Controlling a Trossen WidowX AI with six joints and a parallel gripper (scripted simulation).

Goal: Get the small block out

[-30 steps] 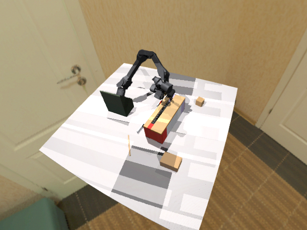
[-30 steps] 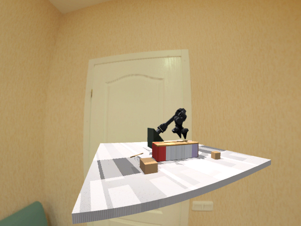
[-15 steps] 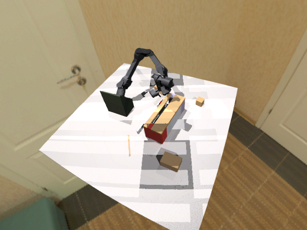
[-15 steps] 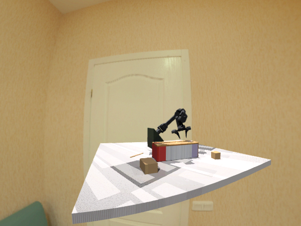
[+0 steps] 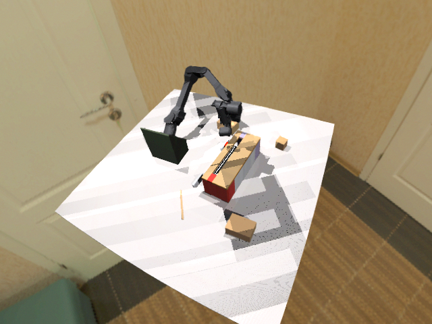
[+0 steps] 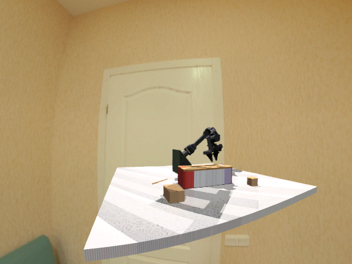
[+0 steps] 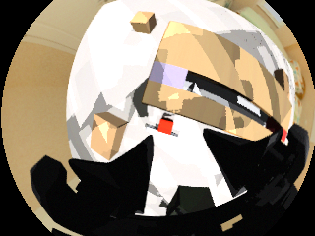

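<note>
My gripper tip is now 13 cm above the red block, 3 cm past it and 1 cm to the right of it. Also, from my gripper tip: box 13 cm to the right, 9 cm below, 5 cm ahead; then brown cube 25 cm ahead, 17 cm to the left, 12 cm below; then thin stick 45 cm to the right, 15 cm below, 4 cm behind.
</note>
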